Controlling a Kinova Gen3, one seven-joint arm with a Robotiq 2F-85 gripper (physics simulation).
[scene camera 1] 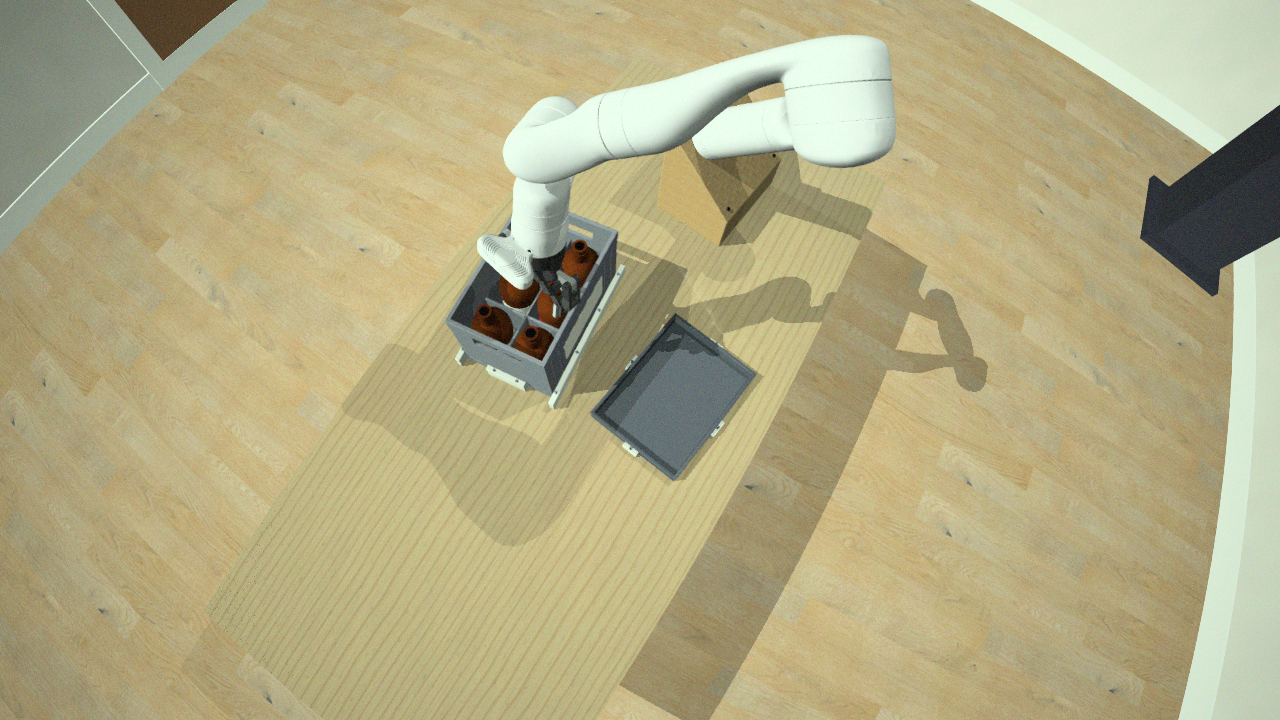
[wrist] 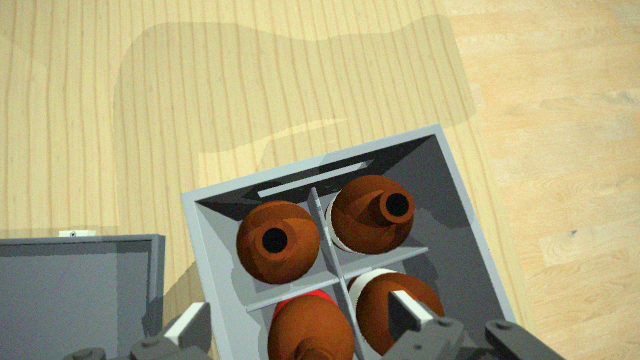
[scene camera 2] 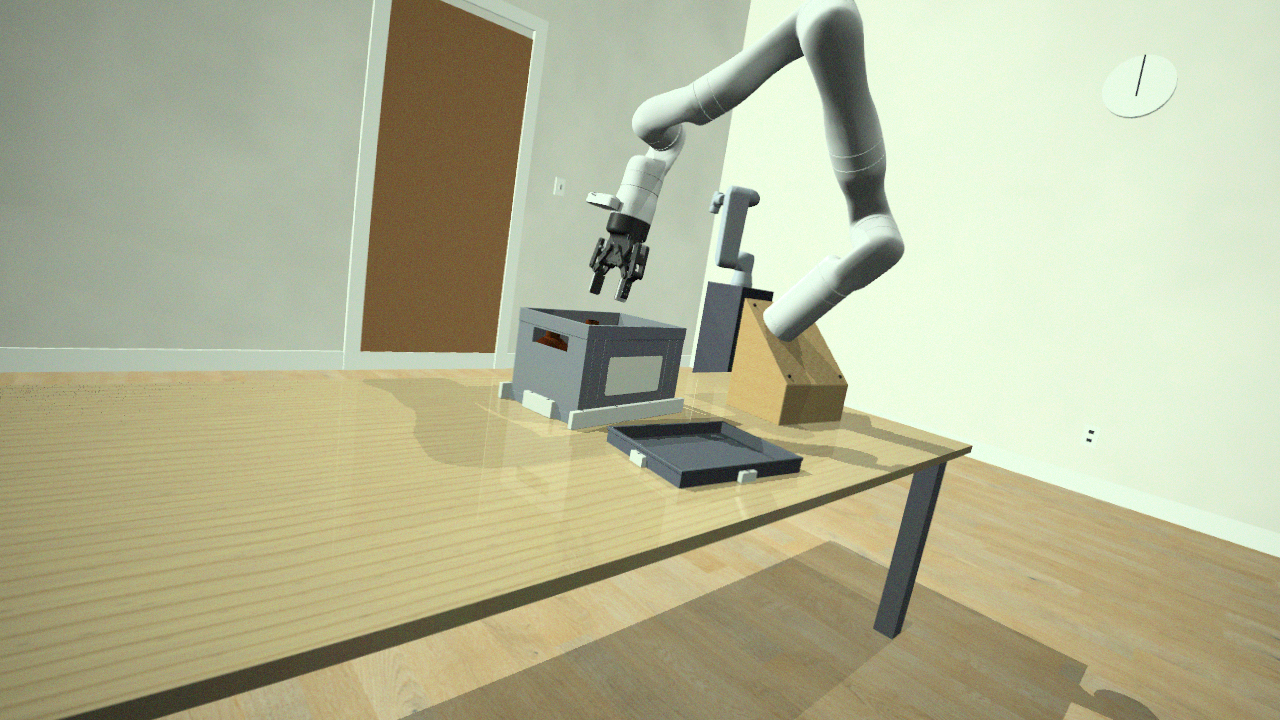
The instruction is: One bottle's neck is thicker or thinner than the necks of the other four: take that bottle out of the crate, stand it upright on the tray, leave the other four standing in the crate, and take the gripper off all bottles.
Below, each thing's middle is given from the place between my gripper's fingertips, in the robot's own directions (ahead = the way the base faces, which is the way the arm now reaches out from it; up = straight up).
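You'd find the crate (scene camera 2: 555, 374) 13 cm below my hand, 4 cm behind it and 5 cm to the right of it. There's a grey tray (scene camera 1: 674, 395) as well, and that's 21 cm below my hand, 6 cm behind it and 25 cm to the left of it.
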